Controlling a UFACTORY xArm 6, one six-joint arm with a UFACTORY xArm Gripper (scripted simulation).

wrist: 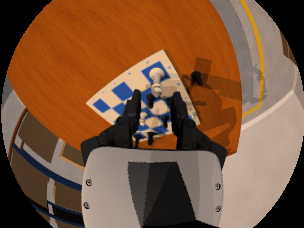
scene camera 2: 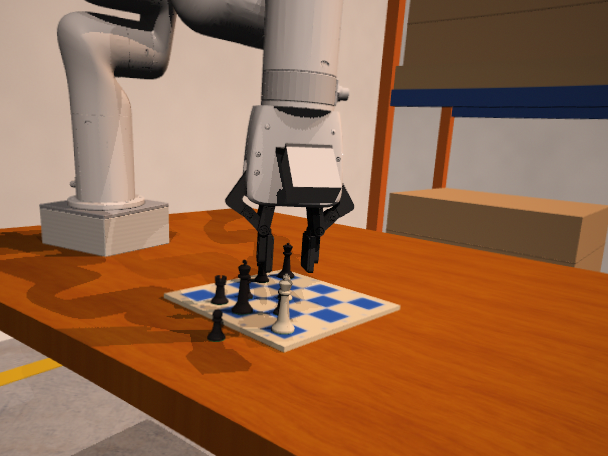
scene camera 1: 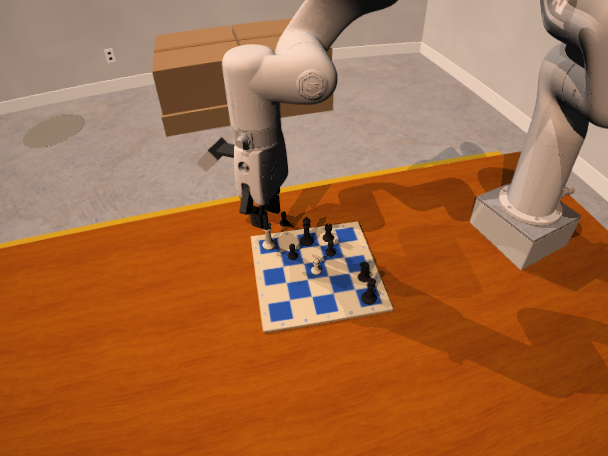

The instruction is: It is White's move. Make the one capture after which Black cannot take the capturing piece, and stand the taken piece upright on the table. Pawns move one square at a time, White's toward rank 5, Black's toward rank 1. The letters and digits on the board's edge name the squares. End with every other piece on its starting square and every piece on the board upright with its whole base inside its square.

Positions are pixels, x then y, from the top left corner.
Labels:
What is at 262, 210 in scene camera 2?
My gripper.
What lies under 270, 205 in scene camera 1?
My gripper.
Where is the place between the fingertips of my gripper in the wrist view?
At 156, 99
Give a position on a tall white piece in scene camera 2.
At 283, 325

